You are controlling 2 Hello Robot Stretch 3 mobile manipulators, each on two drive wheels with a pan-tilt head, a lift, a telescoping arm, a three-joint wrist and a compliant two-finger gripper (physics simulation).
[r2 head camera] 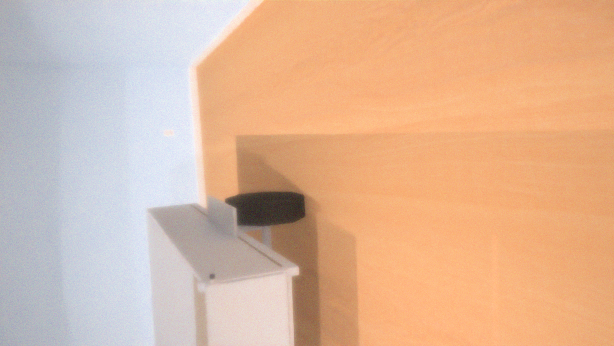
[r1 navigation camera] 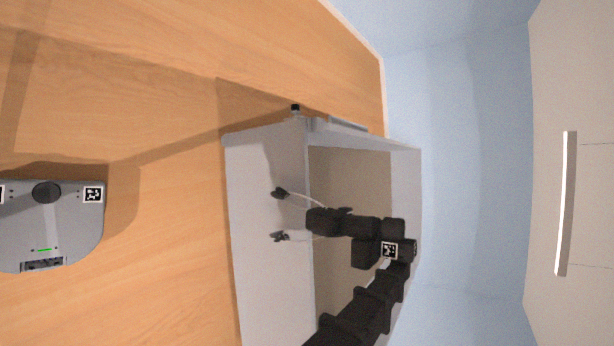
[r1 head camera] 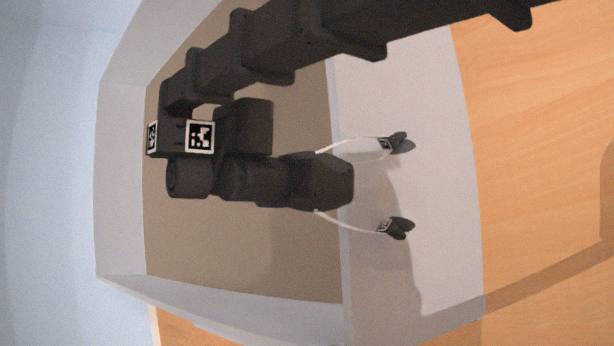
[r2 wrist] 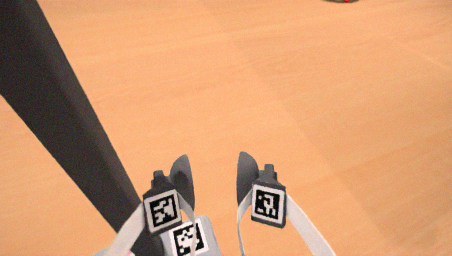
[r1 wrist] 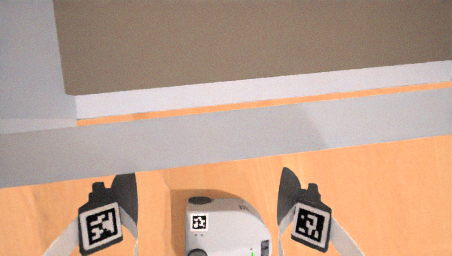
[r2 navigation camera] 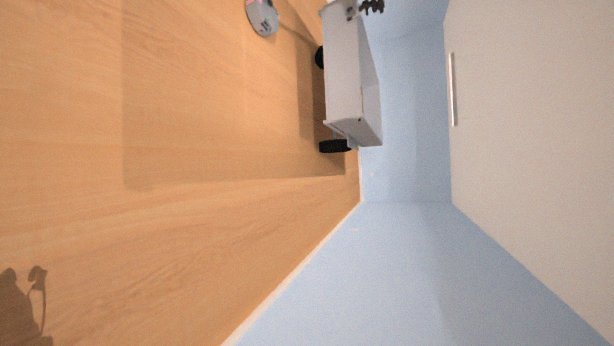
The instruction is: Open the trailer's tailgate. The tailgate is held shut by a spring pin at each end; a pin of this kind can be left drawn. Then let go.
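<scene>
The trailer's pale grey tailgate (r1 head camera: 440, 200) (r1 navigation camera: 255, 280) (r1 wrist: 225, 140) (r2 head camera: 250, 315) (r2 navigation camera: 342, 70) stands upright along the bed's long side. At its end away from r2, a spring pin (r1 navigation camera: 295, 107) with a black knob sticks out. The other spring pin (r2 head camera: 212, 276) (r2 navigation camera: 359, 120) is a small dark dot near the top at the end facing r2; whether either is drawn is unclear. My r1 gripper (r1 head camera: 401, 185) (r1 navigation camera: 279, 214) (r1 wrist: 207, 192) (r2 navigation camera: 350, 13) is open and empty on the tailgate's outer side, apart from both pins. My r2 gripper (r2 wrist: 215, 177) is open and empty, away from the trailer.
The brown trailer bed (r1 head camera: 210, 255) (r1 navigation camera: 350, 175) lies under r1's wrist and arm (r1 head camera: 280, 45). r1's base (r1 navigation camera: 55, 225) (r1 wrist: 225, 225) (r2 navigation camera: 263, 20) stands outside the tailgate. Black wheels (r2 head camera: 270, 207) (r2 navigation camera: 335, 145) are below the bed. A wall runs behind the trailer, with a pale handled panel (r1 navigation camera: 575, 65) (r2 navigation camera: 525, 100).
</scene>
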